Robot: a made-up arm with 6 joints.
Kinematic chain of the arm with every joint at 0, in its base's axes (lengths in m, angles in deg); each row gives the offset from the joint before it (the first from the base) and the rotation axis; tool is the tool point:
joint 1: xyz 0 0 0.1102 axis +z
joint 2: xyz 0 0.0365 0 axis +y
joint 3: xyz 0 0 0.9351 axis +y
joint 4: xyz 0 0 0.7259 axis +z
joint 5: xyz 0 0 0 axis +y
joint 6: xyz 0 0 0.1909 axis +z
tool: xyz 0 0 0
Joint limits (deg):
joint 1: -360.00..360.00
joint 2: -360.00..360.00
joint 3: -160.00..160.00
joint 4: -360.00..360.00
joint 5: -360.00..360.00
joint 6: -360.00..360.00
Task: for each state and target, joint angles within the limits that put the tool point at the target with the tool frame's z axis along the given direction. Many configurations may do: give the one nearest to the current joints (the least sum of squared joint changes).
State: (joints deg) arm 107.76 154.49 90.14 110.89 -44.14 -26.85
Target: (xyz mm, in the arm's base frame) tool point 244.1 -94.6 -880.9 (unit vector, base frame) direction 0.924 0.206 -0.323
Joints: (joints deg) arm 130.91 143.37 112.35 76.36 -59.00 -26.85
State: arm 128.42 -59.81 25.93 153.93 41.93 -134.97
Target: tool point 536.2 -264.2 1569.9 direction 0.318 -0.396 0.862
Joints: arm 162.45 -50.12 66.72 156.61 45.17 -134.97
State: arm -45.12 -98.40 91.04 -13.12 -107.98 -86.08
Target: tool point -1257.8 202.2 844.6 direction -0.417 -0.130 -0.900
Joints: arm -9.16 -74.90 50.79 15.04 -131.42 -86.08
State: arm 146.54 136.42 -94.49 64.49 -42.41 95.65
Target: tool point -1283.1 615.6 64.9 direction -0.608 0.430 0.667
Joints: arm 153.80 130.99 -78.37 54.56 -8.29 95.65
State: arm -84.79 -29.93 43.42 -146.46 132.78 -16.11
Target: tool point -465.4 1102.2 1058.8 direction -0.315 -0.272 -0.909
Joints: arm -68.94 -49.54 4.78 -144.06 138.13 -16.11
